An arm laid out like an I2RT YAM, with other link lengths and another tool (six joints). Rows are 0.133 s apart.
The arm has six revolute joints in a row. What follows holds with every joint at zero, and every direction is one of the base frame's.
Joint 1 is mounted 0.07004 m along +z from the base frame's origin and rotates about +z.
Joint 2 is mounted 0.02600 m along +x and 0.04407 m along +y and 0.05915 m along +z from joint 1 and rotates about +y.
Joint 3 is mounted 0.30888 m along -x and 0.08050 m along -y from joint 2 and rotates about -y.
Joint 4 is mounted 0.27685 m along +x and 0.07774 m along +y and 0.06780 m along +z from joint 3 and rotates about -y.
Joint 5 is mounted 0.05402 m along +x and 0.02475 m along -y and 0.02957 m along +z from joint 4 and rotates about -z.
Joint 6 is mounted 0.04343 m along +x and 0.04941 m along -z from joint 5 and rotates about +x.
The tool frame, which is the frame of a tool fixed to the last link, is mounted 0.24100 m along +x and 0.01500 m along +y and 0.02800 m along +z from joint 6; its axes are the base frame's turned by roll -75.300, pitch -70.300 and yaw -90.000 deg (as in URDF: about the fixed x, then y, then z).
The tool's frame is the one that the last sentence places.
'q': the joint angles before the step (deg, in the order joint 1, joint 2, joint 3, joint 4, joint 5, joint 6). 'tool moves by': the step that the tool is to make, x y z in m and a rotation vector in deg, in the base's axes. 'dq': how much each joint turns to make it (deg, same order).
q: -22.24 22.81 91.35 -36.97 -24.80 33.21
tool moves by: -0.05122 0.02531 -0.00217 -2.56 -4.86 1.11
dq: 0.38 -5.40 0.02 0.03 -0.91 -0.04
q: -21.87 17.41 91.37 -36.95 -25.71 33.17
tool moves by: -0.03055 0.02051 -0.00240 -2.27 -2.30 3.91
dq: 2.21 -2.29 0.27 0.41 -2.15 0.04
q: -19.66 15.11 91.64 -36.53 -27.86 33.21
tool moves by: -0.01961 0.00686 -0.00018 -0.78 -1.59 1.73
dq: 1.46 -1.22 0.45 0.09 -0.35 0.01
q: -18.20 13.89 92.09 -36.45 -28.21 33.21
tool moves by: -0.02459 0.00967 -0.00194 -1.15 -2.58 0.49
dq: 0.20 -2.12 0.30 0.39 -0.41 -0.02
